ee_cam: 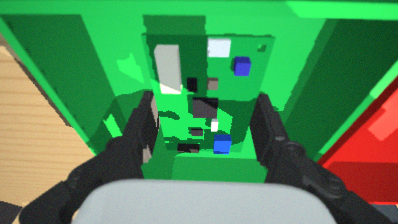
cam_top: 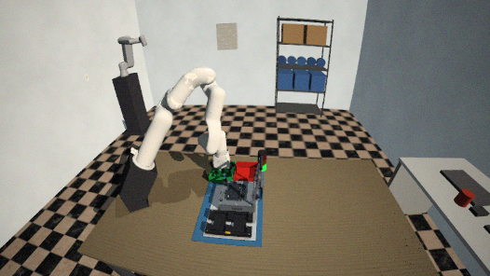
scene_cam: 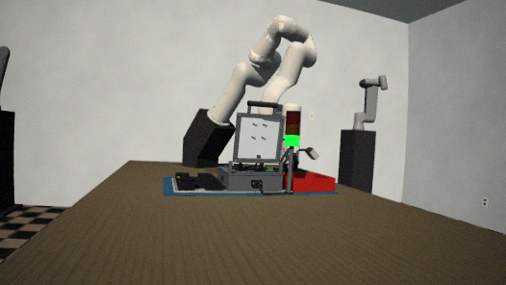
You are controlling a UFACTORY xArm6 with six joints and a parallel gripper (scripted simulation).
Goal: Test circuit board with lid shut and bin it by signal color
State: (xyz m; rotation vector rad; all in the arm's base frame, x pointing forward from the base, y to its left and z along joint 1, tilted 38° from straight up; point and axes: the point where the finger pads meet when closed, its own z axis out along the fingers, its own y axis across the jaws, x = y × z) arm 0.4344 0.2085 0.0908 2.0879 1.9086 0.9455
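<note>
Now: hand 10 mm above the green bin. The rest, counted from my hand: green circuit board (10 mm below); then black latch hook (140 mm to the right, 70 mm above, 50 mm ahead); then red bin (150 mm ahead, 10 mm below).
</note>
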